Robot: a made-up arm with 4 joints.
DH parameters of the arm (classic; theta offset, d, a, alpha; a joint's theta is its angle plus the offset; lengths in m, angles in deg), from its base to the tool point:
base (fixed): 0 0 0 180
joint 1: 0 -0.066 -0.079 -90
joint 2: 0 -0.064 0.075 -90
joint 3: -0.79 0 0.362 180
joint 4: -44.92 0 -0.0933 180
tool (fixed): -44.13 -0.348 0 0
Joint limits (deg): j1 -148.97..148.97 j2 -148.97..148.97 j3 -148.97..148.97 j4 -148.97..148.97
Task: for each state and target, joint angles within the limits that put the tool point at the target. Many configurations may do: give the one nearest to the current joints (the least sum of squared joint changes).
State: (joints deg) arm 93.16 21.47 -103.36 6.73
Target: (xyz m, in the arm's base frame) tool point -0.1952 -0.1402 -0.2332
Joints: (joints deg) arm 78.57 31.19 -93.42 7.33
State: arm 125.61 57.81 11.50 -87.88
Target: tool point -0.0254 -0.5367 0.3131
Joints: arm 130.75 64.65 41.12 -115.36
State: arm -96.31 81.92 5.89 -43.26
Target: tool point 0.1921 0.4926 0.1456
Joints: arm -59.88 42.54 13.54 -79.96
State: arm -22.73 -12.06 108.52 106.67
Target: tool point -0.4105 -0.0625 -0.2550
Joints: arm -51.10 -7.52 126.09 112.10
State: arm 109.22 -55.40 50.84 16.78
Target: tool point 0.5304 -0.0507 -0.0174
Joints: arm 147.20 -81.45 102.04 38.92
